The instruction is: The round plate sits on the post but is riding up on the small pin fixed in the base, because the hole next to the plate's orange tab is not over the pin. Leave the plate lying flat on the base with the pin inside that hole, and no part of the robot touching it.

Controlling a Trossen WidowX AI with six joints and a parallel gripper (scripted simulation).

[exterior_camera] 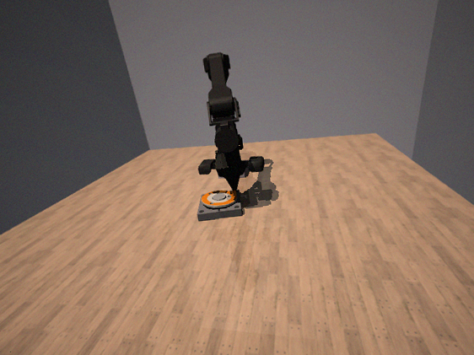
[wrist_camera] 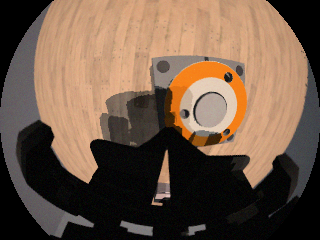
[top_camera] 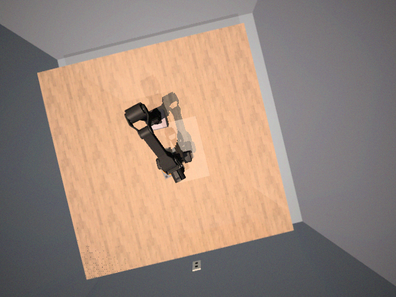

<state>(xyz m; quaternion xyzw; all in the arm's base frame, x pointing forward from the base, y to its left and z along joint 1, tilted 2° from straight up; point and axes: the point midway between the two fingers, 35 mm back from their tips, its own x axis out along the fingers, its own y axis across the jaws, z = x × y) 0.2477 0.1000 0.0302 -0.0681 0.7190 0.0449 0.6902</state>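
My gripper tip is 30 mm short of the plate and 20 mm to the left of it. From my gripper tip the other things lie so: square grey base: 40 mm ahead, 40 mm to the right, 20 mm below.
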